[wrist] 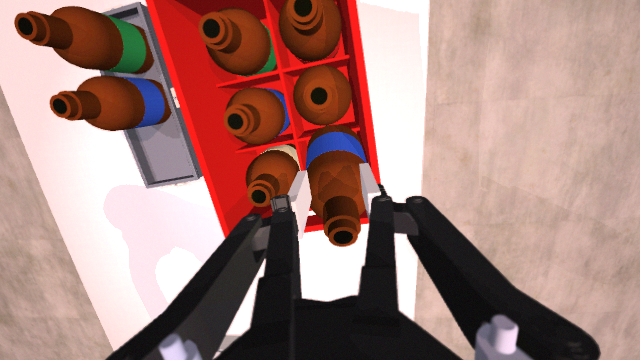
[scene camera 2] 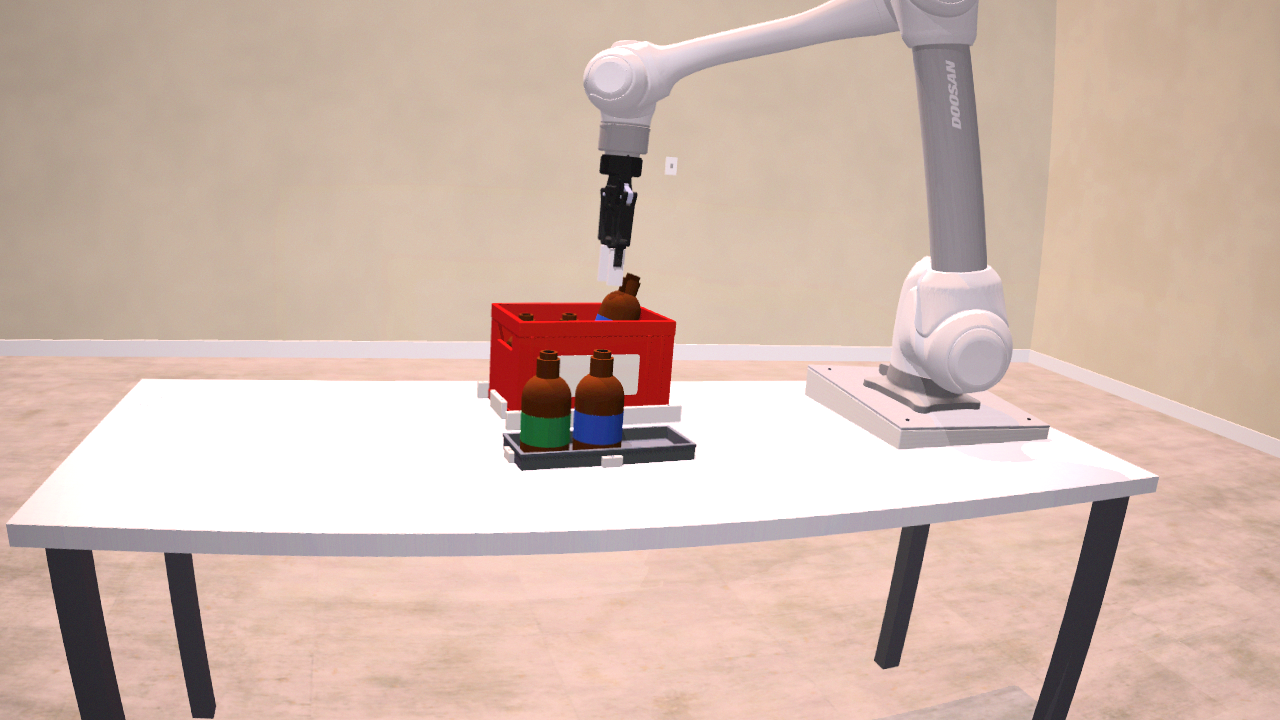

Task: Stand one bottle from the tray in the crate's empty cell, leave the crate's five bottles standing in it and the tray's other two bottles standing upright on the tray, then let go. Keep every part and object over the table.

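Seen in the pictures: gripper, fingertip midpoint: [wrist: 334,181] [scene camera 2: 609,283]; arm's base, link origin: [scene camera 2: 921,396].
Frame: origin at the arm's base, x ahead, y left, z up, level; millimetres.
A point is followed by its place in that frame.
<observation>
The red crate [scene camera 2: 590,340] @(x 648, y -127, z 97 mm) [wrist: 190,100] @(x 659, y -134, z 118 mm) holds a blue-label bottle [scene camera 2: 619,305] @(x 549, y -233, z 137 mm) [wrist: 336,172] @(x 559, y -266, z 148 mm) in an end cell. This bottle is tilted, its neck leaning right in the scene view, and rides higher than its neighbours; its base is hidden. My gripper [scene camera 2: 612,268] @(x 558, y -264, z 172 mm) [wrist: 334,181] @(x 558, y -264, z 172 mm) is partly open just above it, with fingers either side and gaps between them and the bottle. Five other bottles stand in the crate, including a cream-label one [wrist: 272,170] @(x 559, y -183, z 77 mm) beside the tilted one. A green-label bottle [scene camera 2: 546,402] @(x 788, y 50, z 48 mm) [wrist: 90,40] @(x 762, y -9, z 67 mm) and a blue-label bottle [scene camera 2: 598,402] @(x 709, y 54, z 45 mm) [wrist: 115,102] @(x 688, y -8, z 67 mm) stand upright on the tray [scene camera 2: 689,445] @(x 568, y 83, z -22 mm) [wrist: 165,155] @(x 602, y 36, z -41 mm).
White strips [scene camera 2: 648,414] @(x 540, y -110, z -30 mm) lie along the crate's base, and small white blocks [scene camera 2: 611,461] @(x 696, y 83, z -37 mm) sit at the tray's edge. The white table [scene camera 2: 313,465] @(x 1125, y -4, z -47 mm) extends around both. The robot's base plate [scene camera 2: 939,428] @(x 101, y 157, z -12 mm) is at the right. The crate's divider walls [wrist: 250,79] @(x 672, y -181, z 47 mm) separate its cells.
</observation>
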